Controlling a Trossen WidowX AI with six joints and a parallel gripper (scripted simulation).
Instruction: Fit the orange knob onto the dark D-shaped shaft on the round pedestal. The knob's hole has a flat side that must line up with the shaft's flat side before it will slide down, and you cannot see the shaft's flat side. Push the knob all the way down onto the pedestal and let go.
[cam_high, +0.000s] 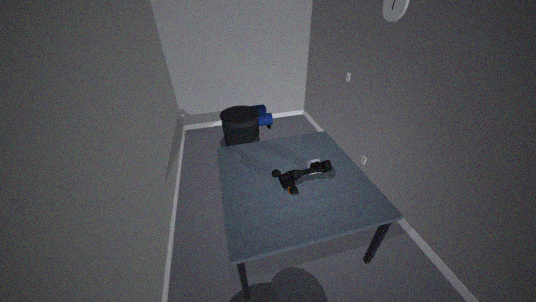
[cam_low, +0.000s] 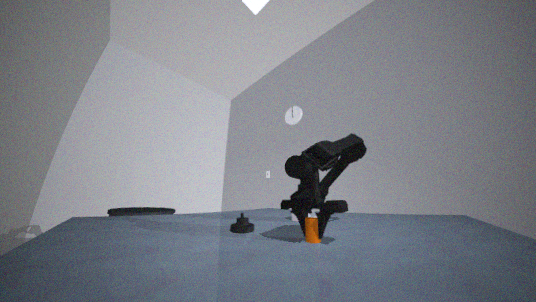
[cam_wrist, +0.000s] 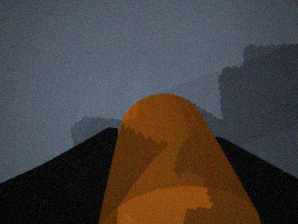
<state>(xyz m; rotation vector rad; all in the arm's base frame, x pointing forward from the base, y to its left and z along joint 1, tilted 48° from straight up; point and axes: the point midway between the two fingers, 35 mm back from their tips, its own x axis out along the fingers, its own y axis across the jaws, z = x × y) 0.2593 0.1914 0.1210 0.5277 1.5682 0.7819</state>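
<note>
Now: the dark round pedestal 240 mm to the right of my gripper tip, 80 mm ahead of it and 20 mm above it. The rest, counted from my gripper tip: orange knob 20 mm above.
</note>
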